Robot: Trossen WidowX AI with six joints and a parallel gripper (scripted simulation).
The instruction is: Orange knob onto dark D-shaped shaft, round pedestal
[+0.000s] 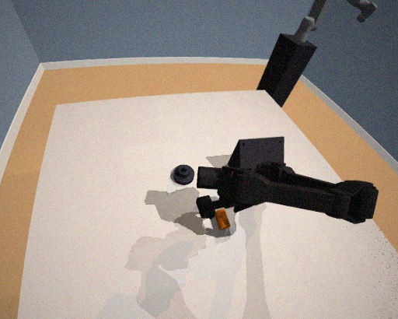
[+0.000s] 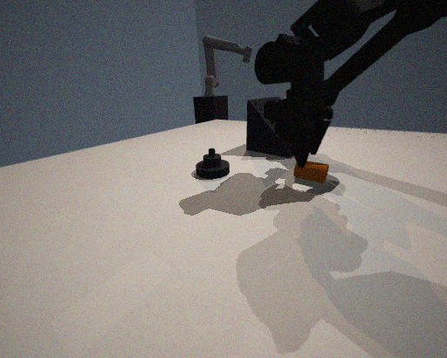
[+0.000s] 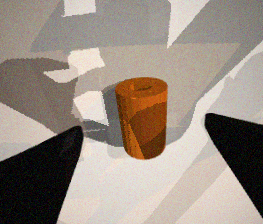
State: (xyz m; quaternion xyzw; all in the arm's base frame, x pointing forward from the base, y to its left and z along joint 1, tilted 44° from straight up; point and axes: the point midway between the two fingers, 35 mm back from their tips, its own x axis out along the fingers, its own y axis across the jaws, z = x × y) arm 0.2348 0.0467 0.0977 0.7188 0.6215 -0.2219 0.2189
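The orange knob lies 20 mm below my gripper tip and 10 mm to the left of it. From my gripper tip the other things lie so: round dark pedestal 210 mm to the right, 70 mm ahead, 10 mm below.
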